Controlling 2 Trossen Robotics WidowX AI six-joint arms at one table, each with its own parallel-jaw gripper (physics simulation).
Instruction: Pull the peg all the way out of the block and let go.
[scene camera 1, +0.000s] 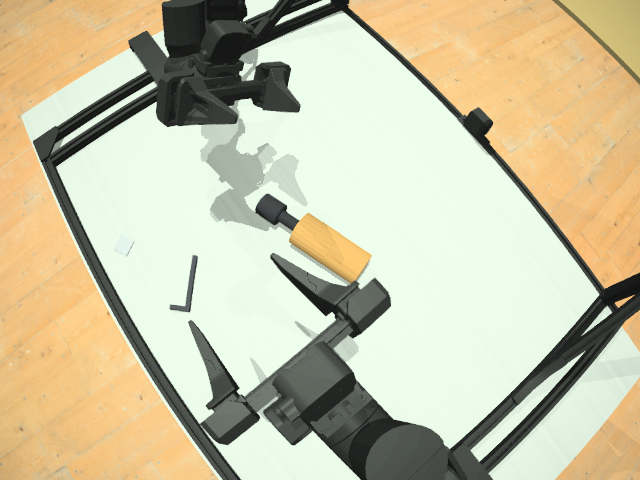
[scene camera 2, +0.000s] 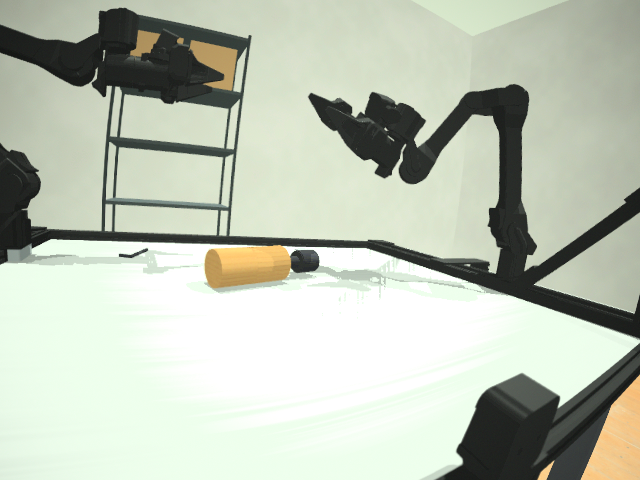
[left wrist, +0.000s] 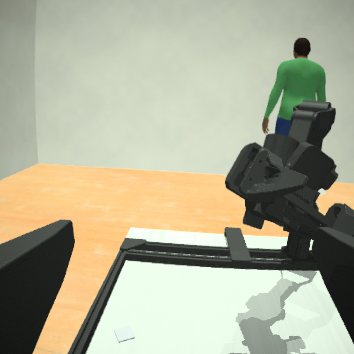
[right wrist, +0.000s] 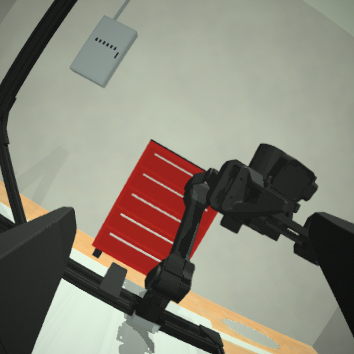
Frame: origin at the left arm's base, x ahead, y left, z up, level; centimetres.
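Seen in the pictures: left gripper, between the fingertips: (scene camera 1: 230, 288) (scene camera 2: 217, 83) (left wrist: 197, 237); right gripper, between the fingertips: (scene camera 1: 269, 113) (scene camera 2: 317, 101) (left wrist: 339, 205) (right wrist: 196, 222); left arm's base, origin of its link: (scene camera 2: 6, 245) (right wrist: 147, 312); right arm's base, origin of its link: (scene camera 2: 508, 279) (left wrist: 295, 252).
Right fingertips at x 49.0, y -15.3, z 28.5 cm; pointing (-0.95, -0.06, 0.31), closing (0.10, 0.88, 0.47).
Offsets run from my right fingertips to a thing's top centre. "spot": to the spot under its first point.
The orange wooden block @(dx -10.6, dy -2.9, dz -24.8 cm) (scene camera 1: 330, 246) (scene camera 2: 248, 266), a cylinder, lies on its side on the white table. The black peg @(dx -3.4, dy -1.1, dz -25.8 cm) (scene camera 1: 270, 208) (scene camera 2: 305, 260) sits in one end of it; its thick head and a short stretch of shaft show outside, and the rest is hidden inside. My right gripper (scene camera 1: 267, 115) (scene camera 2: 318, 102) is open and empty, high above the table and apart from the peg. My left gripper (scene camera 1: 231, 288) (scene camera 2: 217, 84) (left wrist: 197, 237) is open and empty, high above the table. Peg and block do not show in either wrist view.
A thin black L-shaped tool (scene camera 1: 191, 284) (scene camera 2: 133, 253) and a small pale square @(spot: dx +13.2, dy +23.2, dz -30.1 cm) (scene camera 1: 124, 245) (left wrist: 124, 334) lie on the table. A black frame (scene camera 1: 537, 198) runs around the table. A red drawer cabinet (right wrist: 140, 215) and a shelf rack (scene camera 2: 170, 146) stand beyond it.
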